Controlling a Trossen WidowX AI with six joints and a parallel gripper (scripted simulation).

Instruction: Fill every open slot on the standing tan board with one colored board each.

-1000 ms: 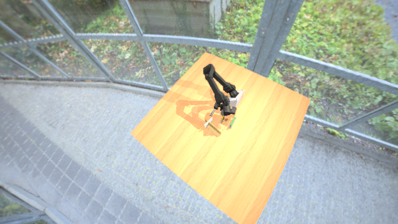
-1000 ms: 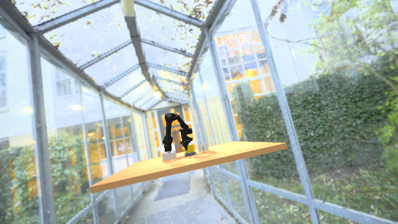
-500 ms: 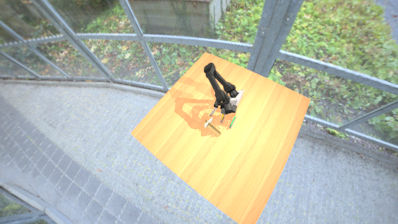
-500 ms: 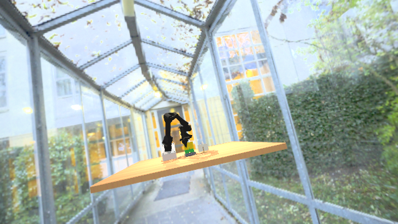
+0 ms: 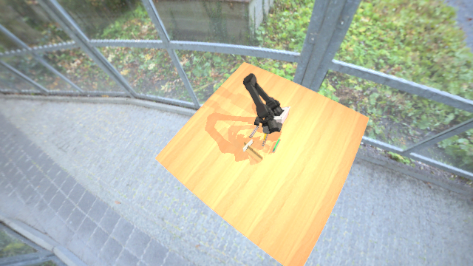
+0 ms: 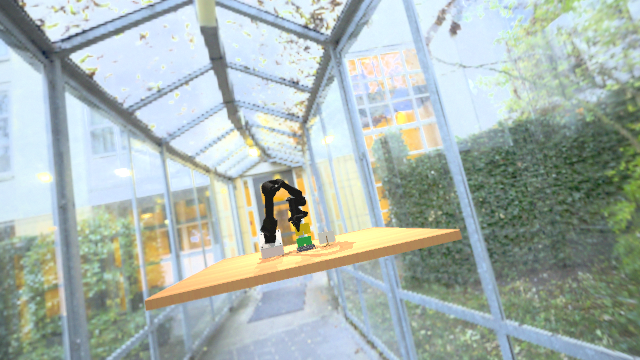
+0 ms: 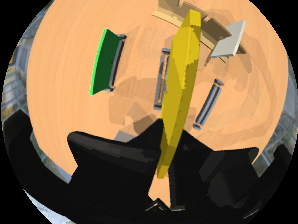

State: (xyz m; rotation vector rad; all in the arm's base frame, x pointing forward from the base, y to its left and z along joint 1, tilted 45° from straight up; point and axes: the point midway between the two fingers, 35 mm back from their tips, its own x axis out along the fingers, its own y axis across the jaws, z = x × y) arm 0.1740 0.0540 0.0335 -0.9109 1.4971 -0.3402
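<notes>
Right now my gripper tip is 17 cm short of the tan board and 9 cm above it. Round my gripper tip: green board (2 cm ahead, 11 cm to the left, 8 cm below); then grey board (17 cm ahead, 5 cm to the right, 7 cm below); then yellow board (3 cm ahead, 1 cm to the left).
</notes>
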